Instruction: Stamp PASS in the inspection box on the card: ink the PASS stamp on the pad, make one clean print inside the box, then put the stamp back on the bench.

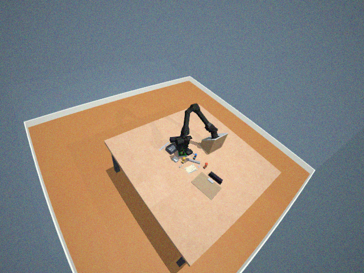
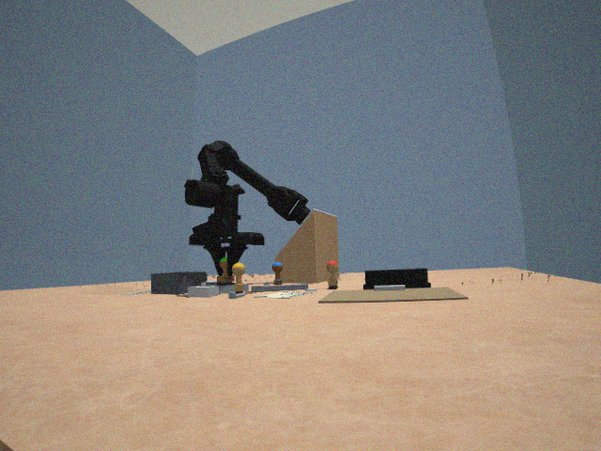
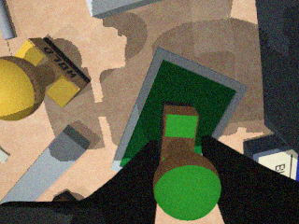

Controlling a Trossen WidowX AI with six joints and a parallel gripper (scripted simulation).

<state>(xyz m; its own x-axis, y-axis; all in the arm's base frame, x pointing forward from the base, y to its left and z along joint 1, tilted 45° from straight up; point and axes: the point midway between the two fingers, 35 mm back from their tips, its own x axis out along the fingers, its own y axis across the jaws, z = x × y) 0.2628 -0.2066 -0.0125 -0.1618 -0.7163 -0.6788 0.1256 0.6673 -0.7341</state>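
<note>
Now: gripper tip 3 cm above the green ink pad. Also, from my gripper tip: green-knobbed stamp: right at my gripper tip; then yellow-knobbed stamp: 6 cm ahead, 7 cm to the left, 2 cm below; then blue stamp pad tin: 8 cm behind, 8 cm to the right, 2 cm below.
</note>
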